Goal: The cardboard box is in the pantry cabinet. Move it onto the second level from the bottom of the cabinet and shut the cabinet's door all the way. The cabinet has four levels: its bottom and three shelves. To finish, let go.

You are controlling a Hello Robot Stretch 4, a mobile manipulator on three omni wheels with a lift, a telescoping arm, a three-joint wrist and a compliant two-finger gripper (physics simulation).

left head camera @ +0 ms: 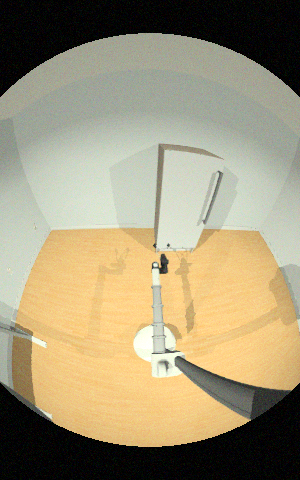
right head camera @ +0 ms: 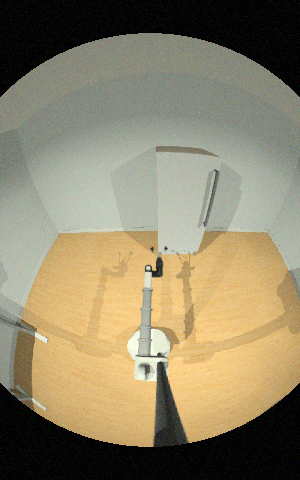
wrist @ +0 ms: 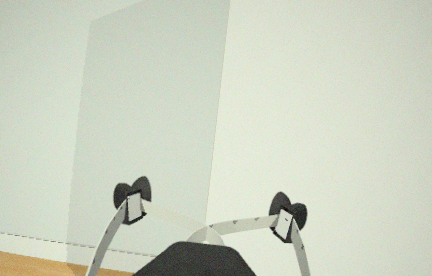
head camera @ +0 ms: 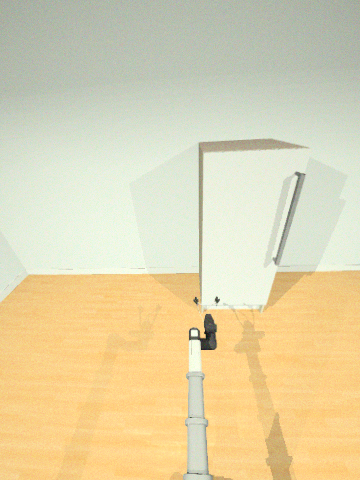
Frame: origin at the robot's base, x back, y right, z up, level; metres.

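Where they show: gripper, fingertip midpoint: (left head camera: 160, 243) (right head camera: 158, 246) (wrist: 210, 200) (head camera: 206, 297).
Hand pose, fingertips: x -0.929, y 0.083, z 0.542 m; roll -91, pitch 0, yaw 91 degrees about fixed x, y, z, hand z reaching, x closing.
Observation:
After its pixels a point has its place.
The pantry cabinet (head camera: 250, 145) @[x -1.400, y 0.378, z 1.372 m] (left head camera: 189, 150) @[x -1.195, y 0.285, z 1.367 m] (right head camera: 185, 150) @[x -1.196, y 0.316, z 1.371 m] stands against the far wall. Its white door (head camera: 240, 215) @[x -1.194, y 0.311, z 0.995 m] (left head camera: 181, 200) @[x -1.194, y 0.287, z 0.881 m] (right head camera: 179, 200) @[x -1.194, y 0.293, z 0.905 m] (wrist: 325, 115) @[x -1.194, y 0.289, z 0.671 m] covers the front, with no gap visible along the top edge. The grey bar handle (head camera: 290, 220) @[x -1.123, y 0.592, z 0.986 m] (left head camera: 213, 197) @[x -1.127, y 0.588, z 0.985 m] (right head camera: 211, 197) @[x -1.128, y 0.584, z 0.990 m] is on the door's right side. The cardboard box does not show; the inside of the cabinet and its levels are hidden behind the door. My gripper (head camera: 206, 300) @[x -0.929, y 0.083, z 0.542 m] (left head camera: 161, 245) @[x -0.929, y 0.083, z 0.542 m] (right head camera: 159, 248) @[x -0.929, y 0.083, z 0.542 m] (wrist: 210, 200) @[x -0.929, y 0.083, z 0.542 m] is open and empty, in front of the door's lower left edge. Whether a fingertip touches the door cannot be told.
The telescoping arm (head camera: 195, 400) @[x -0.353, y -0.002, z 0.655 m] (left head camera: 157, 310) @[x -0.257, y 0.001, z 0.658 m] (right head camera: 145, 315) @[x -0.244, y 0.001, z 0.658 m] reaches forward over the wood floor (head camera: 100, 320) @[x -1.139, y -0.883, z -0.027 m] (left head camera: 65, 280) @[x -0.707, y -1.231, z -0.028 m] (right head camera: 65, 280) @[x -0.706, y -1.323, z -0.028 m]. The far wall (head camera: 75, 200) @[x -1.792, y -1.121, z 0.927 m] (wrist: 35, 125) @[x -1.791, y -0.758, z 0.568 m] is behind the cabinet. White bar-like pieces show at the lower left in both side head views.

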